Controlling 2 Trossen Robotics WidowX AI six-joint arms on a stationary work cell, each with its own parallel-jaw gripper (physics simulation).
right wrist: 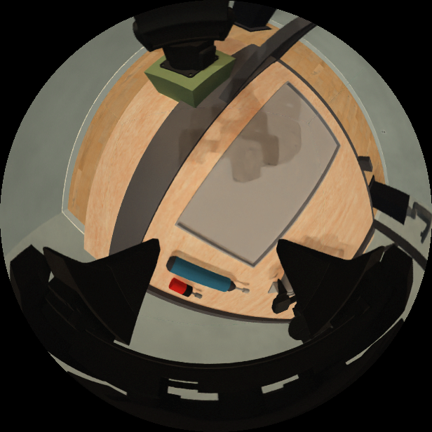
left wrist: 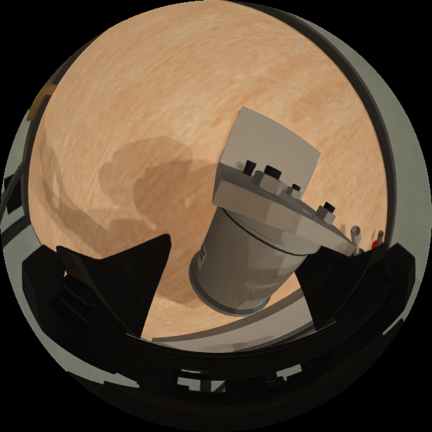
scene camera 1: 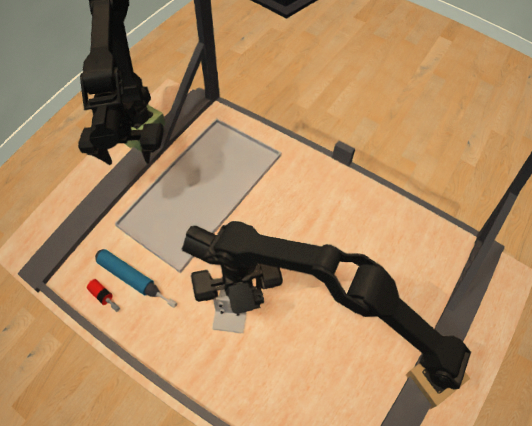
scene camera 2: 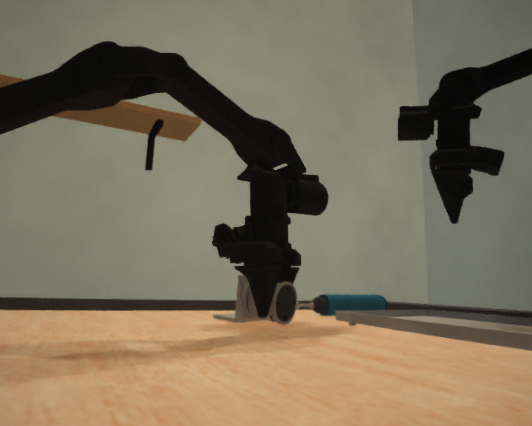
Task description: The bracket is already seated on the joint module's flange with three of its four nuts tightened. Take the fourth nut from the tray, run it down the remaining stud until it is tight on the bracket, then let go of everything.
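Places are measured from the left arm's base along level axes (x right, y ahead, z up), in millimetres.
Pixels of known places: left gripper, fingertip midpoint: [scene camera 2: 271,314]; right gripper, fingertip midpoint: [scene camera 1: 129,163] [scene camera 2: 452,218]; left arm's base, link origin: [scene camera 1: 441,374]; right arm's base, link origin: [scene camera 1: 137,116].
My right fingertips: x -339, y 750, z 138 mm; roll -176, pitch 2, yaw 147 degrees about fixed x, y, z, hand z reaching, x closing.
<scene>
Ahead of a thing's pixels: the offset from my right fingertips to its top centre.
The grey joint module @[dz -118, dx +63, dy -341 mm] [scene camera 2: 286,302] [left wrist: 245,267] lies on its side. The grey bracket [scene camera 1: 229,321] [scene camera 2: 241,300] [left wrist: 272,137] is on its flange, with one plate down at the table. In the left wrist view one stud [left wrist: 249,167] looks bare; a large nut [left wrist: 270,181] and another nut [left wrist: 326,213] sit on studs. My left gripper [scene camera 2: 263,312] [left wrist: 229,240] is open, low around the module, fingers on either side; contact is unclear. My right gripper [scene camera 1: 128,161] [scene camera 2: 454,220] [right wrist: 219,246] is open and empty, high up. No loose nut can be made out on the tray @[dz -168, dx +144, dy -33 mm] [scene camera 1: 150,220] [right wrist: 225,215].
A blue driver @[dz -143, dx -110, dy -183 mm] [scene camera 1: 125,272] [scene camera 2: 352,304] [right wrist: 200,275] and a red driver @[dz -150, dx -195, dy -185 mm] [scene camera 1: 99,291] [right wrist: 177,286] lie left of the module in scene camera 1. Dark frame rails [scene camera 1: 85,222] border the table. The left forearm [scene camera 1: 290,255] spans above the table.
</scene>
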